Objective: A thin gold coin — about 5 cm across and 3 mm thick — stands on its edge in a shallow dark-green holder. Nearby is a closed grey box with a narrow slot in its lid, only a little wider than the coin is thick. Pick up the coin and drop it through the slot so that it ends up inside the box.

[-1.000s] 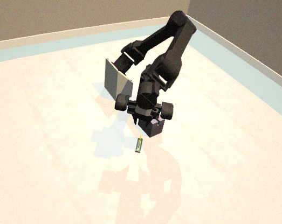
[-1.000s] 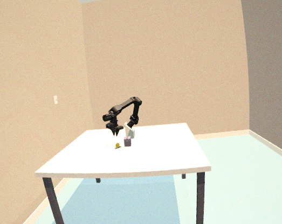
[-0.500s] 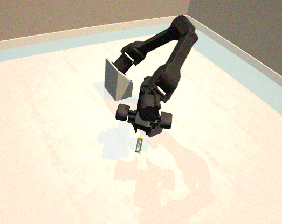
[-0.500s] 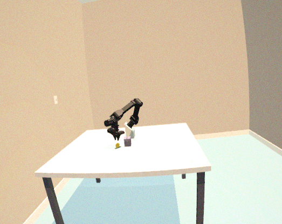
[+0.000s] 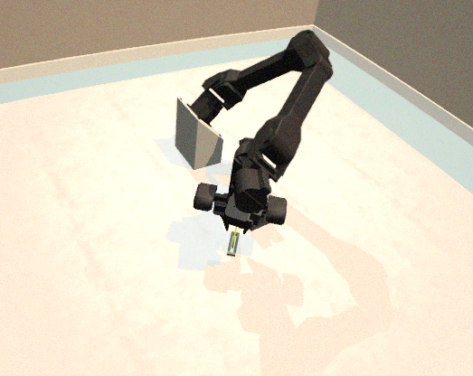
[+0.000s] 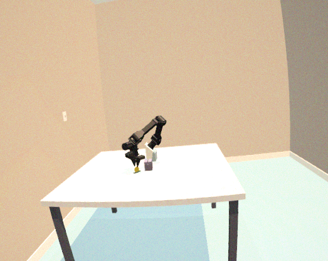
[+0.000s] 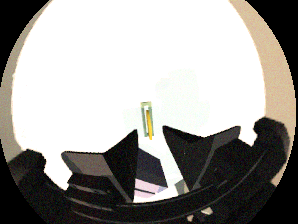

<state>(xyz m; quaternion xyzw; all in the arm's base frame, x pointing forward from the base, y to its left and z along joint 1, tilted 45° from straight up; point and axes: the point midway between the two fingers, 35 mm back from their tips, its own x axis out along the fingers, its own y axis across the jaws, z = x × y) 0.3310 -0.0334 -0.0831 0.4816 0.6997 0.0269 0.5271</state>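
My gripper tip is 20 mm above the gold coin.
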